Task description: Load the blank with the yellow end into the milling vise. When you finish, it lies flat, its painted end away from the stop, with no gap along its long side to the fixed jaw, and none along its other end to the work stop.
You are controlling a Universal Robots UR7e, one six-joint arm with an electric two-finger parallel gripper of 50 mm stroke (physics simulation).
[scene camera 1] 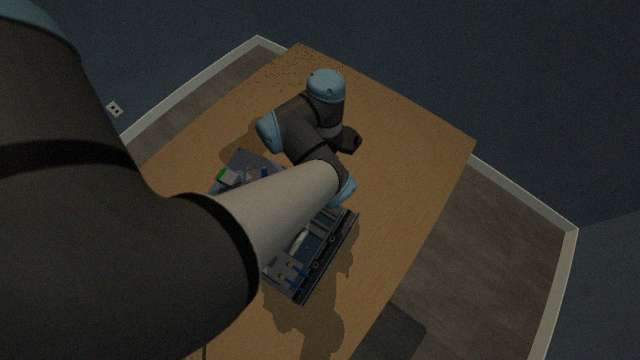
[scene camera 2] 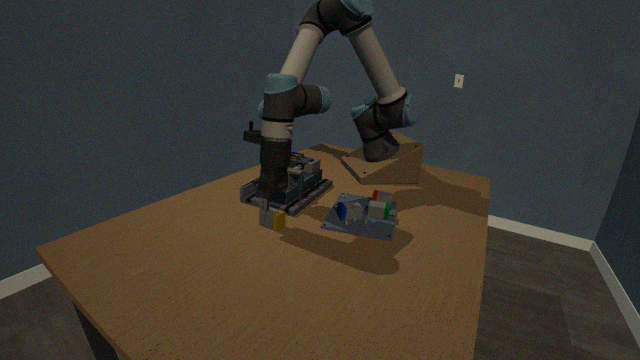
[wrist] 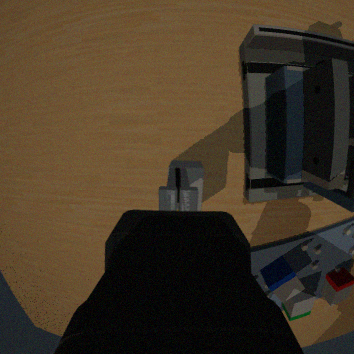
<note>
In view: the gripper (scene camera 2: 264, 209), a blue-ended blank (wrist: 279, 277), a grey fixture plate (scene camera 2: 376, 228) and a vise cylinder block (scene camera 1: 280, 267).
The gripper is seen too in the wrist view (wrist: 176, 177). The grey fixture plate shows as well in scene camera 1 (scene camera 1: 242, 158).
</note>
